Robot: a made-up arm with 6 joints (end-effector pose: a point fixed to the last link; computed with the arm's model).
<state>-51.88 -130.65 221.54 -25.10 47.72 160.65</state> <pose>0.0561 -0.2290 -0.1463 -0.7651 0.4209 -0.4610 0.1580</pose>
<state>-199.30 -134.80 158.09 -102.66 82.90 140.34</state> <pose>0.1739 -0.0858 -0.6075 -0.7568 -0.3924 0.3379 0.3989</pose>
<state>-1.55 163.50 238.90 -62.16 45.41 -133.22</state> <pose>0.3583 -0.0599 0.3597 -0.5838 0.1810 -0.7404 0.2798</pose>
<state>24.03 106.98 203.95 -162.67 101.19 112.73</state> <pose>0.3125 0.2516 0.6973 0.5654 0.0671 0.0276 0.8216</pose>
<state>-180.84 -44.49 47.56 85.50 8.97 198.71</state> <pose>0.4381 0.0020 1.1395 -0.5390 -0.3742 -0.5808 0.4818</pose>
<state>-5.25 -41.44 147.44 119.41 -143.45 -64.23</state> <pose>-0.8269 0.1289 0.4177 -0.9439 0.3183 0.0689 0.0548</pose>
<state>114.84 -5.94 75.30 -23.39 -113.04 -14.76</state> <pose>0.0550 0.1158 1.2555 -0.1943 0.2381 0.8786 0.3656</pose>
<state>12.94 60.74 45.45 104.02 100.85 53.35</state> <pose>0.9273 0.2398 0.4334 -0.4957 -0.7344 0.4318 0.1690</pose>
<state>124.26 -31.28 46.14 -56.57 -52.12 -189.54</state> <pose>0.0603 0.0165 1.1734 -0.0006 -0.9493 0.1679 0.2659</pose>
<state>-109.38 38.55 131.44 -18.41 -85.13 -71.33</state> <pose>-0.1897 -0.2322 1.1752 0.3650 -0.4479 -0.5540 0.5994</pose>
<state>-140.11 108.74 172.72 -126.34 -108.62 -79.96</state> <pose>-0.5307 -0.5265 0.5897 0.7679 -0.0537 -0.0708 0.6344</pose>
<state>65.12 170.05 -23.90 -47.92 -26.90 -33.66</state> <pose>-0.1242 -0.4388 0.0404 -0.4191 0.5663 -0.7059 0.0729</pose>
